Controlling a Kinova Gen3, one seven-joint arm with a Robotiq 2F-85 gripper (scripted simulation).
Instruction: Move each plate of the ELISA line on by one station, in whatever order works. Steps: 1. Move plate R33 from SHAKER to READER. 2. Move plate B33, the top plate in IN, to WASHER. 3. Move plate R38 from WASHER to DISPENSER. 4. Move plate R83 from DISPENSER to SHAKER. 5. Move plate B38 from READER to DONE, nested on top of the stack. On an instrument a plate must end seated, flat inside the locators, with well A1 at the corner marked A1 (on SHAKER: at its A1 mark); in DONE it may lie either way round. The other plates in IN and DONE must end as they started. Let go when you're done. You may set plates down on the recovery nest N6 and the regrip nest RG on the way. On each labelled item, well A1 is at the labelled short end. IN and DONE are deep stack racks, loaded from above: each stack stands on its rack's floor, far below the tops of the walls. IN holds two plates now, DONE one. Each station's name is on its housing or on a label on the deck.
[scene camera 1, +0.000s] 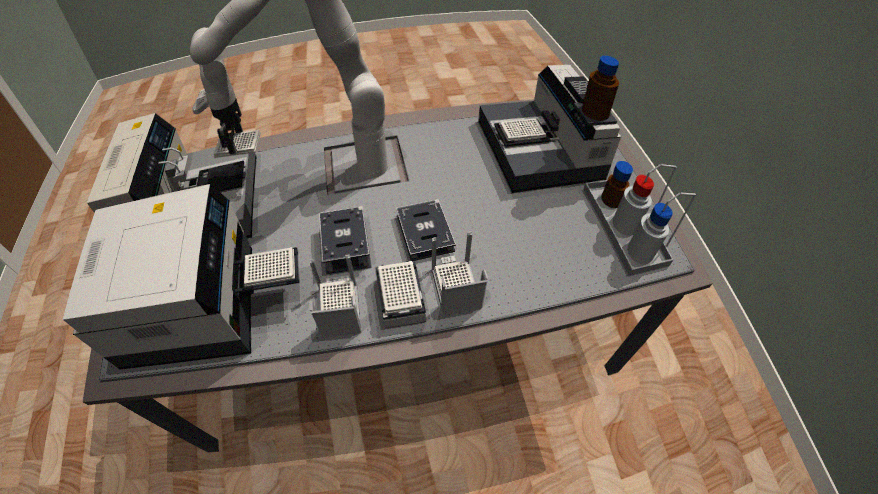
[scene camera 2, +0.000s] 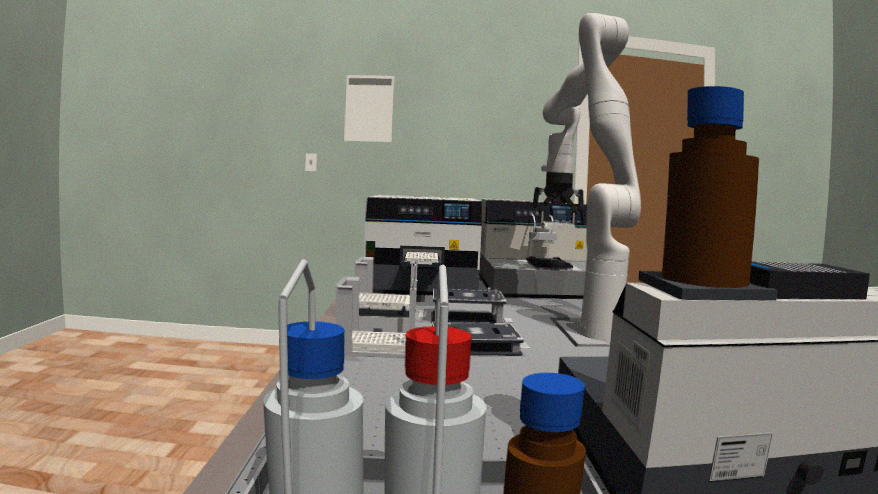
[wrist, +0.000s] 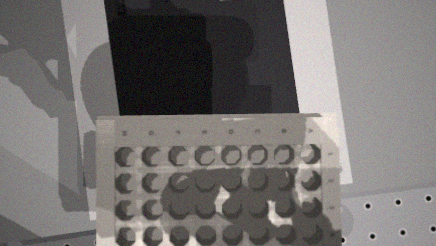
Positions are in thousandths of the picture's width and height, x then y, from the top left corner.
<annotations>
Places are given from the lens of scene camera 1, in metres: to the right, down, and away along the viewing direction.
my gripper (scene camera 1: 269, 290): -0.57, -0.29, 1.18
white well plate (scene camera 1: 293, 539): -0.43, 0.05, 1.04
</annotations>
